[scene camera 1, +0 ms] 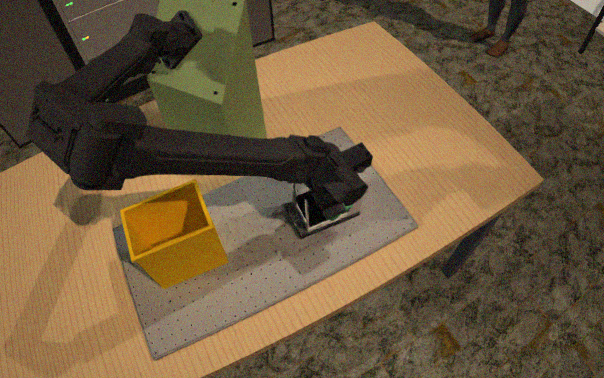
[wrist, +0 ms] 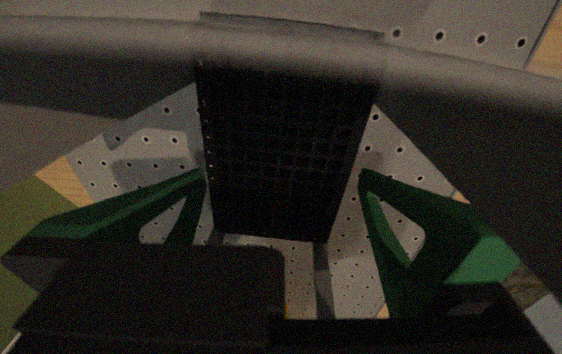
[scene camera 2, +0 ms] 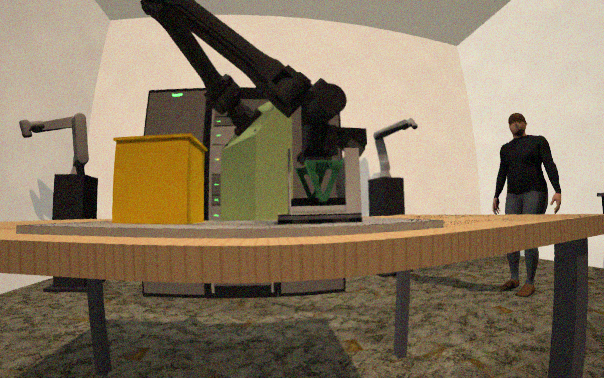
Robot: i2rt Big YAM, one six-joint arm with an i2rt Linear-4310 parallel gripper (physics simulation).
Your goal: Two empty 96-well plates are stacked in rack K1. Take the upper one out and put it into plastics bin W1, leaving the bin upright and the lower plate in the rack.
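Frame: origin at the arm's base, x ahead, y left, z up, level; millimetres.
Seen in the pictures: gripper, between the fingertips: (scene camera 1: 323, 203) (wrist: 281, 177) (scene camera 2: 317, 201); arm's base, origin of its link: (scene camera 1: 178, 40) (scene camera 2: 249, 123).
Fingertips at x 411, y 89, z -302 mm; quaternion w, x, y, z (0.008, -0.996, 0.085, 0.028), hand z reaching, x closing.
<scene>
Offsets run from my fingertips to a thing's top centre. "*": to the spot under its first point. Level surfaces: height alone.
Rack K1 @[dz +100, dx -4, dy +1 mm] (scene camera 1: 306, 216) (scene camera 2: 353, 181) stands on the perforated board, with light upright walls and a dark base. A black 96-well plate @[dz +5, dx +0, dy +11 mm] (scene camera 2: 319, 202) (wrist: 285, 120) lies in it, its well grid facing up in the wrist view. The edge between the upper and lower plates cannot be made out. My gripper (scene camera 2: 321, 199) (wrist: 281, 177) is open and points down inside the rack. Its green fingers stand on either side of the plate in the wrist view, with the tips low, near plate height. The arm largely covers it in scene camera 1. Yellow bin W1 @[dz +137, dx -115, dy -326 mm] (scene camera 1: 182, 257) (scene camera 2: 157, 182) stands upright, open at the top.
The rack's pale edge (wrist: 280, 41) crosses the top of the wrist view, close to the camera. The grey perforated board @[* dz -43, dx +16, dy -303 mm] (scene camera 1: 225, 290) (scene camera 2: 150, 231) lies on the wooden table @[dz -55 mm] (scene camera 1: 400, 100). A tall green block (scene camera 1: 242, 100) (scene camera 2: 255, 172) stands behind, between bin and rack in scene camera 2.
</scene>
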